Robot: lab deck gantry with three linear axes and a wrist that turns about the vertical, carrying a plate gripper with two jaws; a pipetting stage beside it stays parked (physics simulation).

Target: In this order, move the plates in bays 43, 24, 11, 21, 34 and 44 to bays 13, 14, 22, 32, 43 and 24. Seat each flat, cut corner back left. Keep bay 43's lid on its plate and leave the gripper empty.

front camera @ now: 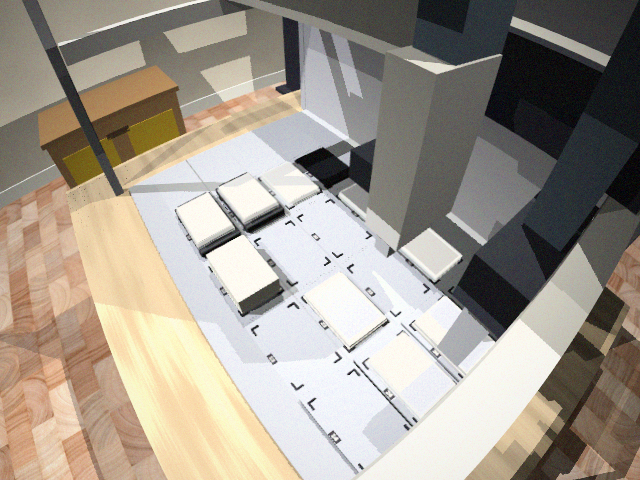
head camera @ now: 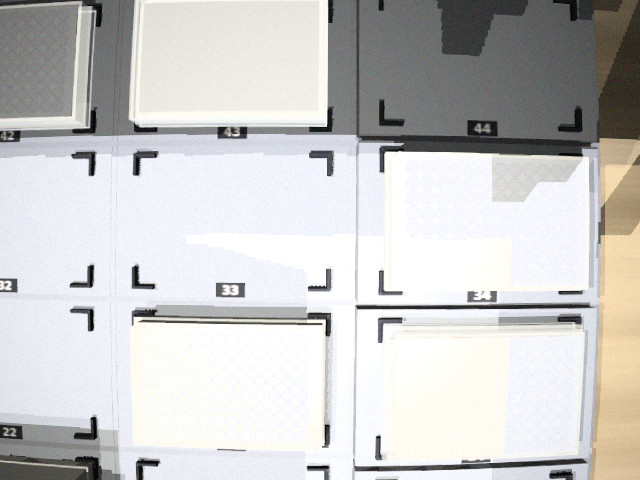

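Seen in the pictures: gripper, between the fingertips: (front camera: 474, 329); robot's base, origin of its link: (front camera: 179, 219).
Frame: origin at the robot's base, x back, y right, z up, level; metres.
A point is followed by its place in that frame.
A pale lidded plate (front camera: 431, 253) {x -0.410, y -0.357, z 0.016 m} (head camera: 230, 56) {x -0.394, y -0.362, z 0.017 m} sits in bay 43, with a clear rim around its edge. Bay 44 (head camera: 465, 87) {x -0.545, y -0.345, z 0.014 m} shows bare with no plate in it. The bay 34 plate (front camera: 454, 330) (head camera: 449, 222) {x -0.529, y -0.256, z 0.029 m} and bay 24 plate (front camera: 410, 374) {x -0.556, y -0.146, z 0.029 m} (head camera: 465, 392) {x -0.541, y -0.154, z 0.029 m} lie in their bays, partly shaded. Bay 11 holds a pale-topped plate (front camera: 206, 219) {x -0.078, y -0.043, z 0.037 m}, bay 21 another (front camera: 249, 196) {x -0.077, y -0.149, z 0.037 m}. Bays 13 (front camera: 294, 343) {x -0.390, y -0.043, z 0.000 m}, 14 (front camera: 351, 413) {x -0.543, y -0.039, z 0.015 m}, 22 (front camera: 292, 253) {x -0.234, y -0.150, z 0.000 m} (head camera: 41, 372) {x -0.255, y -0.150, z 0.000 m} and 32 (front camera: 336, 227) {x -0.234, y -0.261, z 0.000 m} (head camera: 41, 217) {x -0.256, y -0.259, z 0.000 m} hold no plate. The gripper's jaws show in neither view. Cut corners are too faint to tell.
A tall block (front camera: 242, 273) {x -0.244, y -0.038, z 0.042 m} stands in bay 12. Plates also lie in bays 23 (front camera: 345, 310) {x -0.399, y -0.146, z 0.014 m} (head camera: 227, 382) {x -0.393, y -0.154, z 0.014 m}, 31 (front camera: 289, 183) {x -0.074, y -0.252, z 0.014 m} and 42 (front camera: 354, 198) {x -0.202, y -0.337, z 0.014 m} (head camera: 36, 62) {x -0.260, y -0.363, z 0.014 m}. A black item (front camera: 323, 165) {x -0.063, y -0.359, z 0.008 m} is in bay 41. A grey column (front camera: 423, 144) {x -0.478, y -0.126, z 0.406 m} and dark machine parts (front camera: 506, 279) cover the back right.
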